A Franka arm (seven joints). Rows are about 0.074 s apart.
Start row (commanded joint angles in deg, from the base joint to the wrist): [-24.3, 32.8, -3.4, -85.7, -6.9, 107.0, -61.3]
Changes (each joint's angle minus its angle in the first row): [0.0, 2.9, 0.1, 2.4, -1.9, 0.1, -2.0]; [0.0, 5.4, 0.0, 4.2, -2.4, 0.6, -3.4]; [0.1, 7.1, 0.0, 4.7, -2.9, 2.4, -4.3]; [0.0, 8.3, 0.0, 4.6, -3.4, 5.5, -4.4]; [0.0, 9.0, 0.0, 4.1, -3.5, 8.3, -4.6]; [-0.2, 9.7, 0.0, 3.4, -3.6, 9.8, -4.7]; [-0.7, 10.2, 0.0, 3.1, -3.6, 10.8, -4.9]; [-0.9, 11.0, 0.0, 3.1, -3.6, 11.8, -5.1]
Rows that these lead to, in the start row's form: [-24.3, 35.7, -3.3, -83.3, -8.8, 107.1, -63.3]; [-24.3, 38.2, -3.4, -81.5, -9.3, 107.6, -64.7]; [-24.2, 39.9, -3.4, -81.0, -9.8, 109.4, -65.6]; [-24.3, 41.1, -3.4, -81.1, -10.3, 112.5, -65.7]; [-24.3, 41.8, -3.4, -81.6, -10.4, 115.3, -65.9]; [-24.5, 42.5, -3.4, -82.3, -10.5, 116.8, -66.0]; [-25.0, 43.0, -3.4, -82.6, -10.5, 117.8, -66.2]; [-25.2, 43.8, -3.4, -82.6, -10.5, 118.8, -66.4]
